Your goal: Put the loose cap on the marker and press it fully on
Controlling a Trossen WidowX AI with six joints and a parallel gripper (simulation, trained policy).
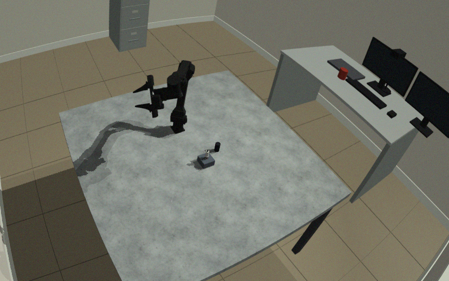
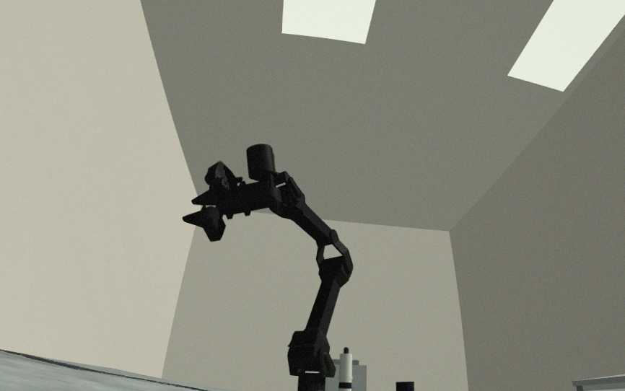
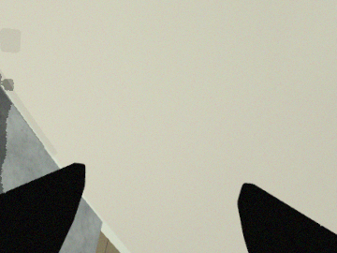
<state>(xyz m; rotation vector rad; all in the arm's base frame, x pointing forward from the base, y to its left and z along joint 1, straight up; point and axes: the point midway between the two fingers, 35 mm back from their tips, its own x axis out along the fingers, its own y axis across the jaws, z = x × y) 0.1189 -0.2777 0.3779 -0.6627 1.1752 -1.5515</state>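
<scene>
The white marker lies 320 mm to the left of my gripper tip, 300 mm below it and 180 mm ahead of it. Also, from my gripper tip: black cap: 430 mm to the left, 350 mm below, 130 mm ahead.
</scene>
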